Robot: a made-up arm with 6 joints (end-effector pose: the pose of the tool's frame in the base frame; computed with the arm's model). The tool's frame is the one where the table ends. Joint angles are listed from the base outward.
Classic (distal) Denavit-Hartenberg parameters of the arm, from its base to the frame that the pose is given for. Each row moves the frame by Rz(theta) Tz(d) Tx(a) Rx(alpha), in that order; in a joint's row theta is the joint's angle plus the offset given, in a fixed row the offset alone. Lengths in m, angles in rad.
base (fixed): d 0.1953, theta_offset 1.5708, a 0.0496, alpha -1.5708
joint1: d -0.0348, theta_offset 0, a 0.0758, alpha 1.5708
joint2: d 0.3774, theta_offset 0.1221, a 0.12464, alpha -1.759
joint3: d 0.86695, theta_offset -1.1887, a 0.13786, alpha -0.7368
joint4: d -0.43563, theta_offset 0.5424, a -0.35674, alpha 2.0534
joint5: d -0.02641, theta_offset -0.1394, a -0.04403, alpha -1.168
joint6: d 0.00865, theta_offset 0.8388, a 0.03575, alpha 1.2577
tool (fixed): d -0.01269, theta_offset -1.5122, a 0, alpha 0
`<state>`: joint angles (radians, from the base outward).
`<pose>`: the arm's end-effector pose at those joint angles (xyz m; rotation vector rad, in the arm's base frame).
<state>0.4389 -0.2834 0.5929 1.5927 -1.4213 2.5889</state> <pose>-0.8120 0.7317 0.7603 0.0927 -2.7879 1.0705</pose>
Working (the frame after each row of the table, in the pose's form):
after base (fixed): 0.0000 0.0496 0.1953 -1.2092 -1.2092 1.2092
after joint1: 0.0348 0.1182 0.1631 -0.3442 0.3442 1.5433
after joint2: 0.0548 0.3900 0.4524 -1.7608 -1.0308 1.3280
after joint3: -0.7817 0.5812 0.2674 -1.8164 -1.8435 0.4153
after joint4: -0.7851 0.6935 0.8192 -1.0456 0.8427 -0.1438
after joint5: -0.8152 0.6981 0.7779 -2.3766 0.8243 -1.5900
after joint6: -0.8135 0.7232 0.7510 1.7314 1.9627 -0.8789

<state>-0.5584 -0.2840 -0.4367 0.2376 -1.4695 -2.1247</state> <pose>-0.7096 -0.1360 0.2036 -1.2559 -0.3620 2.4965</pose>
Working (the frame after each row of the table, in the pose's form):
after base (fixed): 0.0000 0.0496 0.1953 -1.2092 -1.2092 1.2092
after joint1: 0.0348 0.1139 0.2355 0.4375 -0.4375 1.5262
after joint2: 0.0549 0.0183 0.6207 -0.9862 -1.3596 0.5943
after joint3: -0.8122 0.1462 0.6688 -0.2237 -1.3112 -1.1898
after joint4: -0.6861 -0.1399 0.2005 1.1427 -1.0412 0.6680
after joint5: -0.7150 -0.1012 0.2181 0.4039 0.3853 -0.4171
after joint6: -0.7199 -0.1370 0.2109 0.9917 -0.5106 -1.8195

